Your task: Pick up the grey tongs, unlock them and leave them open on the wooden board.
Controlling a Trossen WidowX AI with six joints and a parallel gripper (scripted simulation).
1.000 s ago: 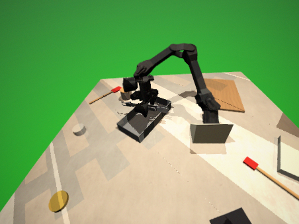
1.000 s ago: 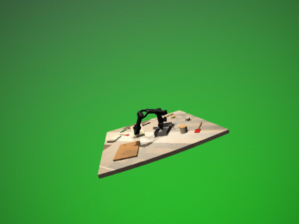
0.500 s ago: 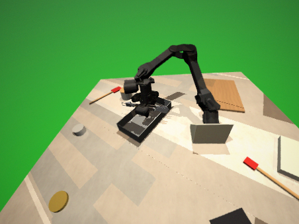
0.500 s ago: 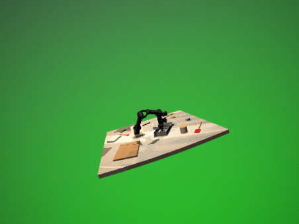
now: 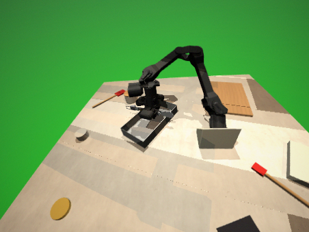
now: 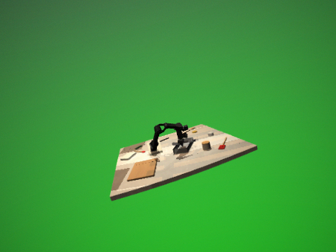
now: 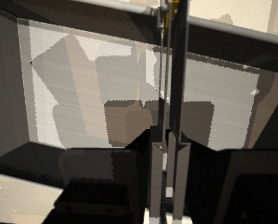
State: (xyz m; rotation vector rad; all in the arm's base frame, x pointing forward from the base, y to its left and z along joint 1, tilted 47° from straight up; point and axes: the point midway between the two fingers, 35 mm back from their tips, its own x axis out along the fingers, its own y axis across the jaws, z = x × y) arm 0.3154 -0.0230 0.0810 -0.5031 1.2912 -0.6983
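Now: the roasting tin 2 cm to the left of my gripper tip and 2 cm ahead of it. The rest, counted from my gripper tip: wooden board: 43 cm behind, 27 cm to the right, 2 cm below; white puck: 38 cm ahead, 17 cm to the left, 1 cm below; red-headed spatula: 38 cm ahead, 22 cm to the right, 2 cm below.
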